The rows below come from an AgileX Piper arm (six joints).
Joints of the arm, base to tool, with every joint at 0 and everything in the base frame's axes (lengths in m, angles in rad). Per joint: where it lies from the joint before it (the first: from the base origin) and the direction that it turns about. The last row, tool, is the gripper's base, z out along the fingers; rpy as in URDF.
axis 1: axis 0 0 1 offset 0.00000 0.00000 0.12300
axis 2: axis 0 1 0 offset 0.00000 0.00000 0.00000
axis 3: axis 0 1 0 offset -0.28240 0.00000 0.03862
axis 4: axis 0.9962 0 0.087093 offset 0.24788 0.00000 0.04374
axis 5: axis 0 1 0 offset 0.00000 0.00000 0.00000
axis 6: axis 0.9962 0 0.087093 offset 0.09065 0.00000 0.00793
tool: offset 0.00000 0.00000 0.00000 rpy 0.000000 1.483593 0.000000
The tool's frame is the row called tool.
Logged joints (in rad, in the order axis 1, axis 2, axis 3, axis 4, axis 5, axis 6), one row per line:
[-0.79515, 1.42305, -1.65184, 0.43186, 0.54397, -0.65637]
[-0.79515, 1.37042, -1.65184, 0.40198, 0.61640, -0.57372]
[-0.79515, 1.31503, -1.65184, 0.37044, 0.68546, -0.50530]
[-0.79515, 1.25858, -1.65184, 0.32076, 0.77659, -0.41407]
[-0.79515, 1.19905, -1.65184, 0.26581, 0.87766, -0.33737]
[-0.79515, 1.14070, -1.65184, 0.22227, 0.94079, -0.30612]
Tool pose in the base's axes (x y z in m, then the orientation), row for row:
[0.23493, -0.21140, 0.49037, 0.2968, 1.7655, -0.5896]
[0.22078, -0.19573, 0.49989, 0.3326, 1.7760, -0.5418]
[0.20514, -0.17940, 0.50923, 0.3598, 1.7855, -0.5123]
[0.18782, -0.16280, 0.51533, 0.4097, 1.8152, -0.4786]
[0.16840, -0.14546, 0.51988, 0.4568, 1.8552, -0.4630]
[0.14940, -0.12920, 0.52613, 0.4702, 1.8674, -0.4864]
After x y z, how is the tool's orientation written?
As a rotation vector, in radians.
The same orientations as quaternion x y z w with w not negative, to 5 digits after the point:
[0.12739, 0.75776, -0.25306, 0.58782]
[0.14272, 0.76207, -0.23248, 0.58722]
[0.15424, 0.76542, -0.21962, 0.58490]
[0.17476, 0.77429, -0.20415, 0.57294]
[0.19336, 0.78528, -0.19598, 0.55457]
[0.19832, 0.78762, -0.20515, 0.54611]

